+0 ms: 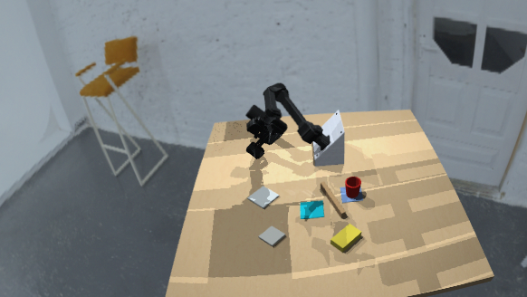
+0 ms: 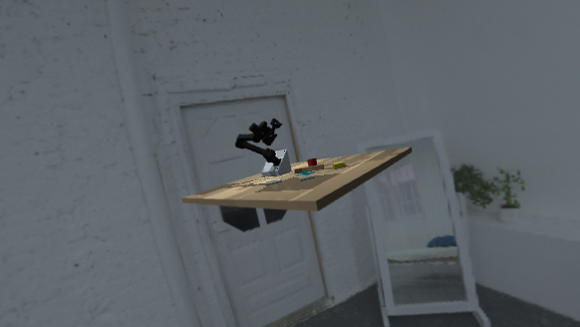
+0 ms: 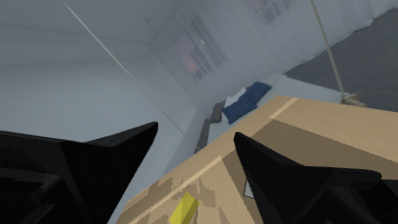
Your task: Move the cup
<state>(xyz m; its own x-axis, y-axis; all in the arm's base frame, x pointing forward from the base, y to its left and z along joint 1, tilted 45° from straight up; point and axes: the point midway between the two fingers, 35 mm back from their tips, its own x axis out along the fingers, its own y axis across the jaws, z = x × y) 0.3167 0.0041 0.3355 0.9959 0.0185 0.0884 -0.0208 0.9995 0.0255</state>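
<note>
My gripper tip is now 350 mm to the right of the red cup, 290 mm above it and 90 mm past it. From my gripper tip the other things lie so: cyan pad (340 mm below, 160 mm to the left, 10 mm behind); white pad (320 mm below, 130 mm ahead); wooden bar (320 mm below, 250 mm to the left, 50 mm behind).
</note>
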